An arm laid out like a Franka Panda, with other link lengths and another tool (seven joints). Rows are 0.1 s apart.
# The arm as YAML. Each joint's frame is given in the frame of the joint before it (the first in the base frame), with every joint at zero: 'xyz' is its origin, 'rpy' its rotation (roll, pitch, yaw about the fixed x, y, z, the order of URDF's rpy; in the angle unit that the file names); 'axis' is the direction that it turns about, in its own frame. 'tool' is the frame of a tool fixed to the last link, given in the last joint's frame.
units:
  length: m
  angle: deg
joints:
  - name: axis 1
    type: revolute
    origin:
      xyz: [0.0, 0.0, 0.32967]
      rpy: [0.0, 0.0, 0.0]
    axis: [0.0, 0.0, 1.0]
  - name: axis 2
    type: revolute
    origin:
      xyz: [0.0, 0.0, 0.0]
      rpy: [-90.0, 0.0, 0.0]
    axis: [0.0, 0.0, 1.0]
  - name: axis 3
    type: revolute
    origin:
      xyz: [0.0, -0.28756, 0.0]
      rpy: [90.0, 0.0, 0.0]
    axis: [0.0, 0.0, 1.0]
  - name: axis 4
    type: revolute
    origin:
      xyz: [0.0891, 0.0, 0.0]
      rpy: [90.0, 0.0, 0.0]
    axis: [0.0, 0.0, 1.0]
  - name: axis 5
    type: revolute
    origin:
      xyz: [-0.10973, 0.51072, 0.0]
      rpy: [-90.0, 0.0, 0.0]
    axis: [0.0, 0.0, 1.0]
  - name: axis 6
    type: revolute
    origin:
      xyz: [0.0, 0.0, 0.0]
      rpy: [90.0, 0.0, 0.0]
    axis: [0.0, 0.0, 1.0]
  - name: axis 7
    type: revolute
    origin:
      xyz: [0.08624, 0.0, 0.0]
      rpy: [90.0, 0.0, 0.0]
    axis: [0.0, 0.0, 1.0]
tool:
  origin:
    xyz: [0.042, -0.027, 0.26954]
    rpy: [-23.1, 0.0, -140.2]
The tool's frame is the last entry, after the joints.
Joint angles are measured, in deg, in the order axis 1, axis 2, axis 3, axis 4, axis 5, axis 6, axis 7. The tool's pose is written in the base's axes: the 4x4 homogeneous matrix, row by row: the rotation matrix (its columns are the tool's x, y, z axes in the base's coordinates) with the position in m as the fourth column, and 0 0 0 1 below. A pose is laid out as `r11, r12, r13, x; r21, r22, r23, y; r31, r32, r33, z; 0, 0, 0, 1`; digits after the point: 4 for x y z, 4 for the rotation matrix.
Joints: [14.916, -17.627, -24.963, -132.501, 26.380, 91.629, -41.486]
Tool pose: -0.9110, 0.3869, -0.1429, 0.5318; 0.0776, 0.5010, 0.8620, 0.0870; 0.4051, 0.7741, -0.4864, 0.2802; 0, 0, 0, 1
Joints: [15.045, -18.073, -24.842, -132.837, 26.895, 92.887, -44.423]
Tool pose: -0.9321, 0.3327, -0.1429, 0.5345; 0.0448, 0.4977, 0.8662, 0.0905; 0.3594, 0.8010, -0.4788, 0.2836; 0, 0, 0, 1
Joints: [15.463, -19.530, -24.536, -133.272, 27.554, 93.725, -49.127]
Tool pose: -0.9584, 0.2364, -0.1599, 0.5333; -0.0249, 0.4889, 0.8720, 0.1000; 0.2843, 0.8397, -0.4627, 0.2970; 0, 0, 0, 1
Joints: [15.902, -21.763, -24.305, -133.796, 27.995, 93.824, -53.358]
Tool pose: -0.9733, 0.1403, -0.1816, 0.5278; -0.0954, 0.4721, 0.8764, 0.1093; 0.2087, 0.8703, -0.4461, 0.3162; 0, 0, 0, 1
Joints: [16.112, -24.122, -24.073, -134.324, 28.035, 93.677, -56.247]
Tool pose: -0.9783, 0.0649, -0.1969, 0.5212; -0.1463, 0.4567, 0.8775, 0.1149; 0.1468, 0.8872, -0.4373, 0.3346; 0, 0, 0, 1
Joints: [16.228, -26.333, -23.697, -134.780, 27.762, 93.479, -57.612]
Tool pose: -0.9786, 0.0133, -0.2056, 0.5149; -0.1779, 0.4490, 0.8756, 0.1194; 0.1039, 0.8934, -0.4371, 0.3505; 0, 0, 0, 1
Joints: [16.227, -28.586, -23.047, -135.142, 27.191, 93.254, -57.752]
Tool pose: -0.9779, -0.0231, -0.2080, 0.5089; -0.1959, 0.4504, 0.8711, 0.1237; 0.0736, 0.8925, -0.4449, 0.3661; 0, 0, 0, 1
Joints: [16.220, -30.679, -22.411, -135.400, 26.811, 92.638, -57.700]
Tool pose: -0.9756, -0.0519, -0.2134, 0.5015; -0.2136, 0.4490, 0.8676, 0.1284; 0.0507, 0.8920, -0.4492, 0.3815; 0, 0, 0, 1
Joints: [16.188, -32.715, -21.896, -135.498, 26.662, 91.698, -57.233]
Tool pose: -0.9737, -0.0713, -0.2164, 0.4937; -0.2253, 0.4446, 0.8670, 0.1323; 0.0344, 0.8929, -0.4489, 0.3983; 0, 0, 0, 1
